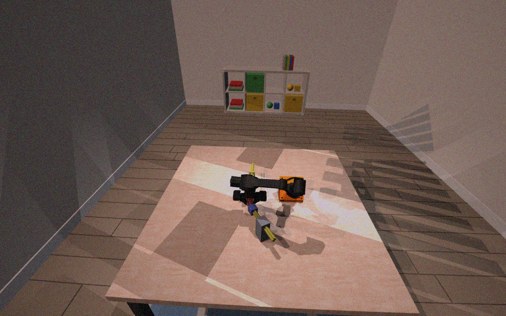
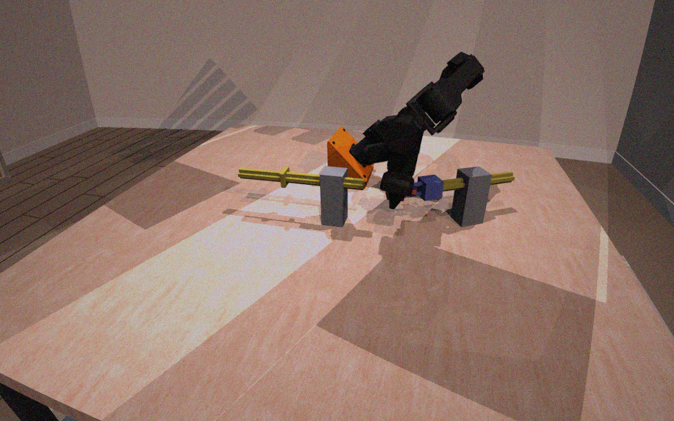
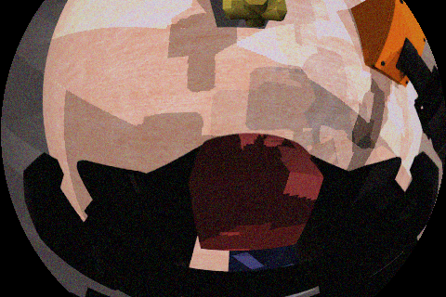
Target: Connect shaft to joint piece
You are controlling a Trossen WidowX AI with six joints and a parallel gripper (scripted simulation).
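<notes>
Right now the red square joint piece is 4 cm above my gripper tip and 1 cm to the left of it.
</notes>
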